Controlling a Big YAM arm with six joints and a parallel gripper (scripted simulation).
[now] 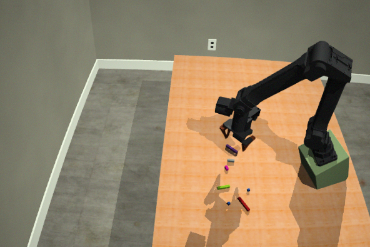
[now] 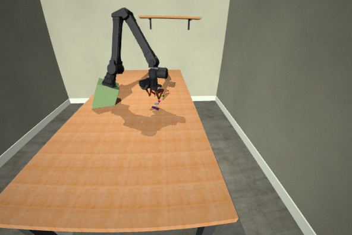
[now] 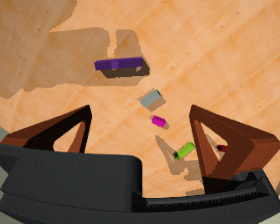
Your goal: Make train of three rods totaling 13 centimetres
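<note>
The magenta rod lies 8 cm below my hand, 7 cm to the left of it and 4 cm ahead of it. Also, from my hand: lime rod: 16 cm to the left, 8 cm below, 7 cm ahead; then grey rod: 8 cm below, 3 cm to the left, 2 cm ahead; then purple rod: 8 cm below, 4 cm to the right.
</note>
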